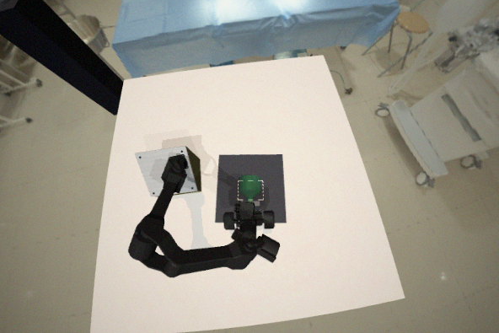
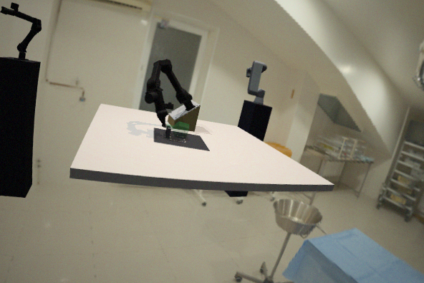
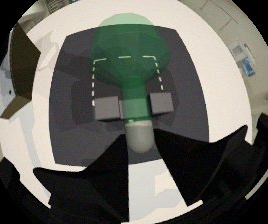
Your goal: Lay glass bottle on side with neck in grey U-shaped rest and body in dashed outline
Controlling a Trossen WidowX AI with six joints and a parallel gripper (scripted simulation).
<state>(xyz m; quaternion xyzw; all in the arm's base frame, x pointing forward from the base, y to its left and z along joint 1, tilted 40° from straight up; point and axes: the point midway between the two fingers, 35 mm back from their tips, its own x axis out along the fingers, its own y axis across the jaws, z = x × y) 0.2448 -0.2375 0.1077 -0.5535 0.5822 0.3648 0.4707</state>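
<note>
Right now the green glass bottle is 10 mm ahead of my gripper tip and 50 mm to the left of it. From my gripper tip the other things lie so: dark mat 20 mm ahead, 110 mm to the left, 60 mm below.
</note>
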